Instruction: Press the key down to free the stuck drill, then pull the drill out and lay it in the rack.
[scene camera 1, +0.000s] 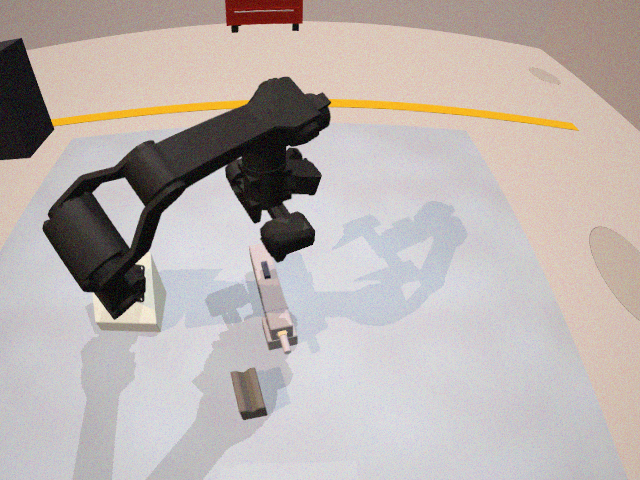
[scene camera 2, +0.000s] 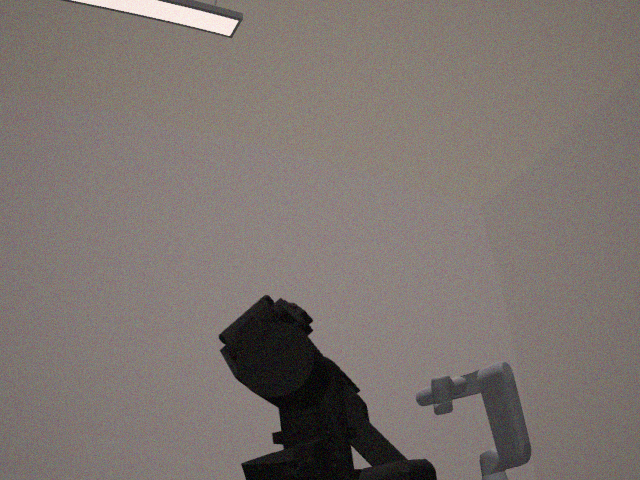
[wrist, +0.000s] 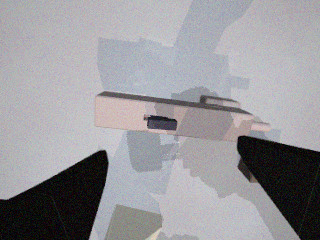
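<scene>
My gripper (scene camera 1: 267, 240) (wrist: 173, 149) holds nothing and is open.
</scene>
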